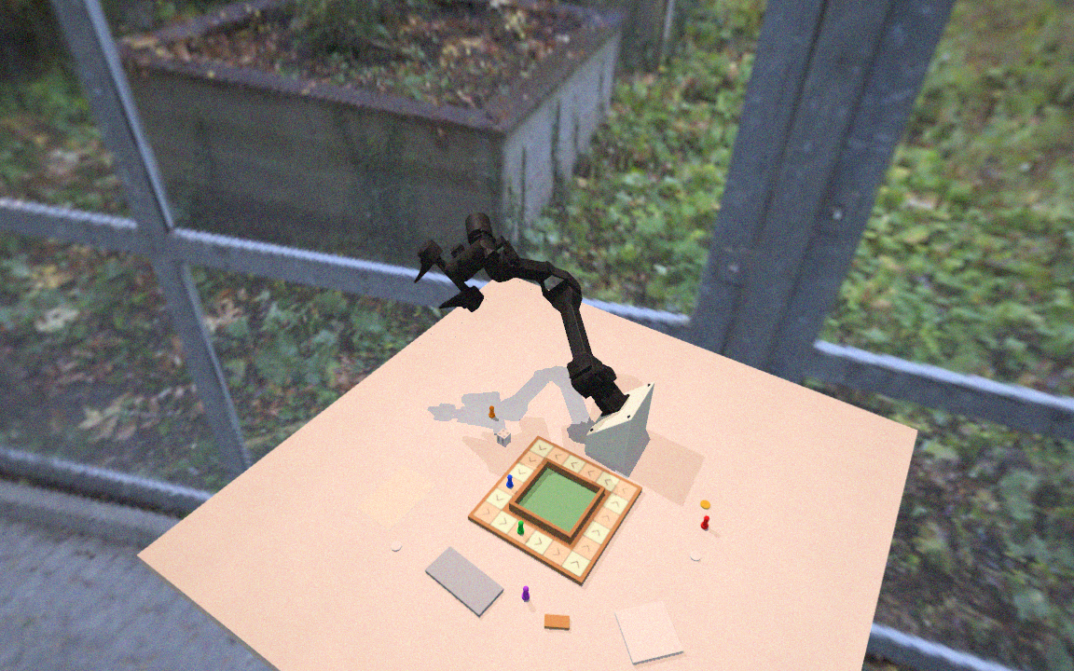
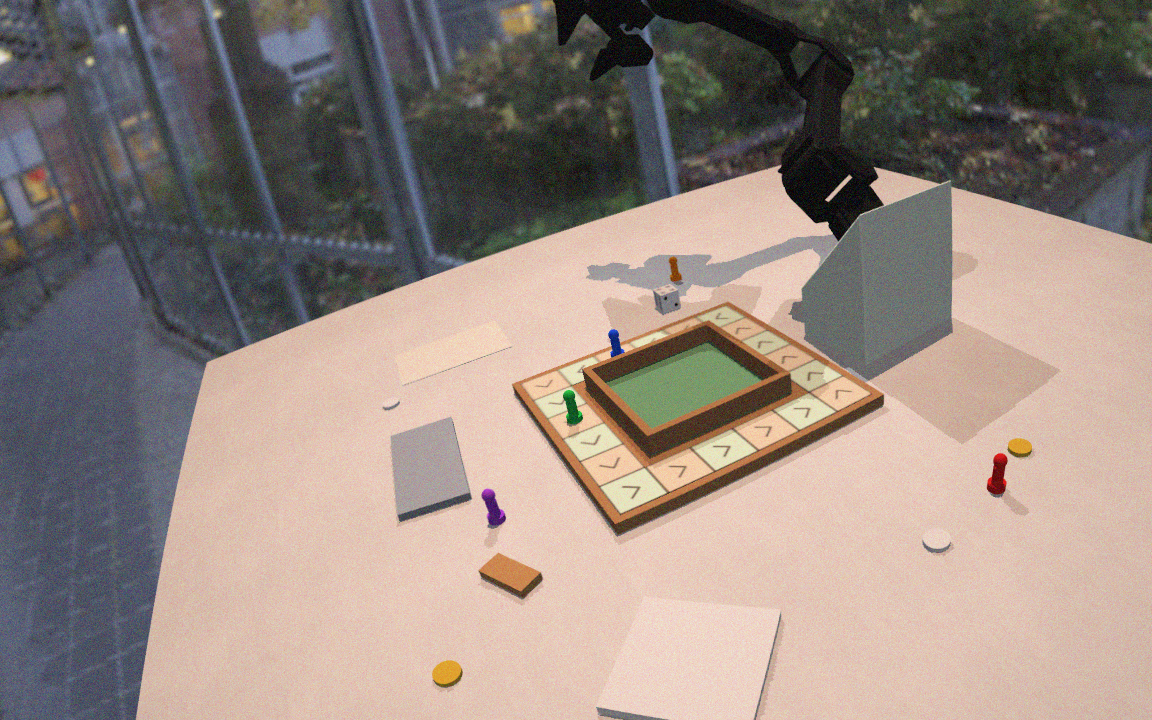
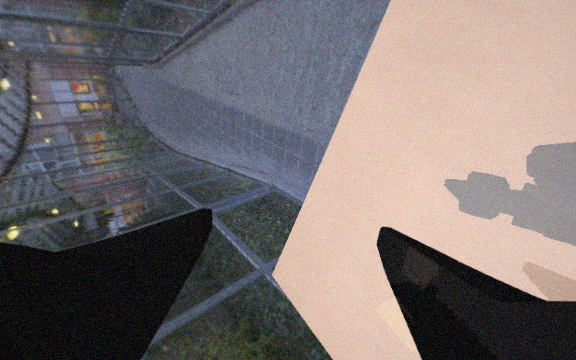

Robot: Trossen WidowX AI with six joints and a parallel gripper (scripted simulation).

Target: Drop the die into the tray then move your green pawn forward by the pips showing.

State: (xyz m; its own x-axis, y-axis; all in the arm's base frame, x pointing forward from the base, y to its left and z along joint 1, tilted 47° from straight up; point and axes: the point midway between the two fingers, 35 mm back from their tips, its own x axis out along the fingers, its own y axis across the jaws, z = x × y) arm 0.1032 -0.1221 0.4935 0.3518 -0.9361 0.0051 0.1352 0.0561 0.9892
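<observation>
My gripper tip is now 5 cm short of the white die, 25 cm to the right of it and 30 cm above it. The rest, counted from my gripper tip: orange pawn (18 cm to the left, 30 cm below); blue pawn (17 cm ahead, 34 cm to the left, 29 cm below); beige card (32 cm ahead, 14 cm to the left, 31 cm below).
</observation>
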